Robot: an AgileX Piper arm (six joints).
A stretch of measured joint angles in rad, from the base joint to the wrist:
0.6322, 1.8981, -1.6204, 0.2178, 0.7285, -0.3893
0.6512, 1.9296, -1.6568, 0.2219, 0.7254, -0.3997
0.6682, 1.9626, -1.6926, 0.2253, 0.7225, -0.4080
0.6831, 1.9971, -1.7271, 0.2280, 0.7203, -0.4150
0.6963, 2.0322, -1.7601, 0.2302, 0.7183, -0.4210
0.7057, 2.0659, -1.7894, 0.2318, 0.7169, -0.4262
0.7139, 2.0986, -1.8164, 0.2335, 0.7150, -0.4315
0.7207, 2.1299, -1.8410, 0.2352, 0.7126, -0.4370
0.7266, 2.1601, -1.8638, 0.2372, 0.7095, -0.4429
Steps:
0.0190, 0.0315, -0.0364, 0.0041, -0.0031, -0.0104
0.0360, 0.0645, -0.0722, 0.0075, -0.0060, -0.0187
0.0509, 0.0990, -0.1067, 0.0102, -0.0082, -0.0257
0.0641, 0.1341, -0.1397, 0.0124, -0.0102, -0.0317
0.0735, 0.1678, -0.1690, 0.0140, -0.0116, -0.0369
0.0817, 0.2005, -0.1960, 0.0157, -0.0135, -0.0422
0.0885, 0.2318, -0.2206, 0.0174, -0.0159, -0.0477
0.0944, 0.2620, -0.2434, 0.0194, -0.0190, -0.0536

